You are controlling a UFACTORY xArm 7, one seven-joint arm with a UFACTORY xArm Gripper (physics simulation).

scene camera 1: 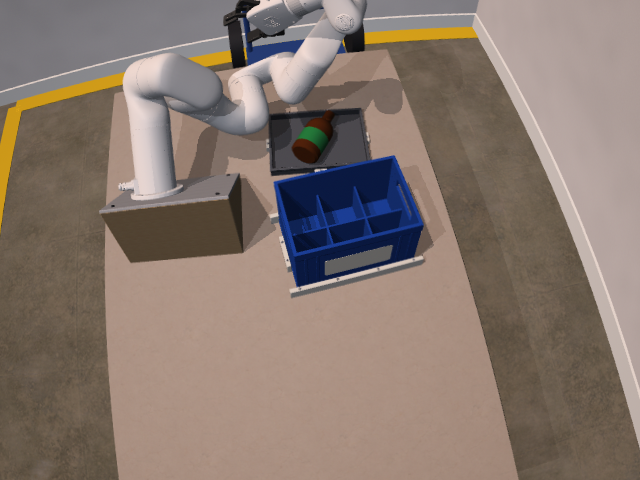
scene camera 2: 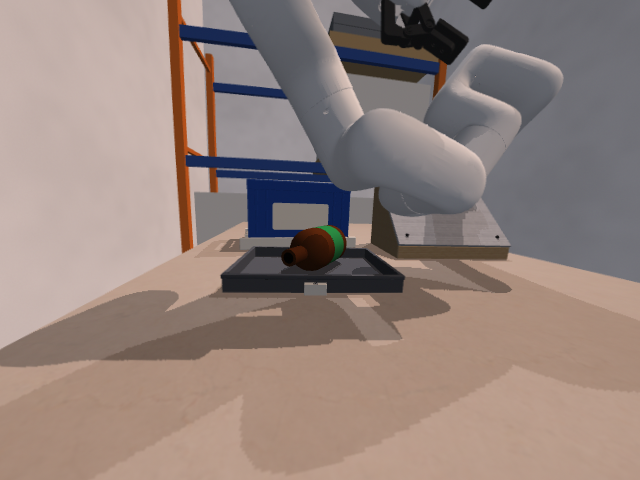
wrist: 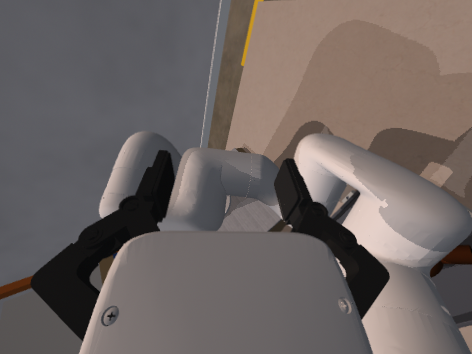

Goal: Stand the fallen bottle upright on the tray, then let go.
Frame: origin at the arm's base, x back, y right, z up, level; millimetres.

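Where they show: gripper, fingertip midpoint: [scene camera 1: 236, 30] [scene camera 2: 477, 23] [wrist: 227, 168]; arm's base, link origin: [scene camera 1: 157, 193].
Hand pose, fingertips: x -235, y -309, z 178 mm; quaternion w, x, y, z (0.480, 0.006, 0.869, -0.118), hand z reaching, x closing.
Note:
Each offset is from my fingertips to the top centre of the thing.
The brown bottle @(dx -166, dy +131, dz -257 mm) [scene camera 1: 313, 136] [scene camera 2: 315, 248] with a green label lies on its side in the dark grey tray @(dx -166, dy +130, dz -311 mm) [scene camera 1: 270, 155] [scene camera 2: 258, 284] [wrist: 455, 287]. In scene camera 2 its neck points toward the camera and a little left; in scene camera 1 the neck points to the tray's far right. Part of the bottle [wrist: 456, 254] shows at the right edge of the wrist view, partly hidden by the arm. My gripper [scene camera 1: 241, 27] [scene camera 2: 468, 21] [wrist: 227, 168] is open and empty, high above the table and apart from the bottle. The wrist view looks over the arm's own links.
A blue divided crate @(dx -172, dy +433, dz -161 mm) [scene camera 1: 310, 268] [scene camera 2: 258, 206] stands close beside the tray, with white strips at its foot. The arm's slanted base box [scene camera 1: 180, 232] [scene camera 2: 444, 251] stands left of them in scene camera 1. A blue cart [scene camera 1: 294, 49] and an orange-and-blue rack [scene camera 2: 178, 129] stand beyond.

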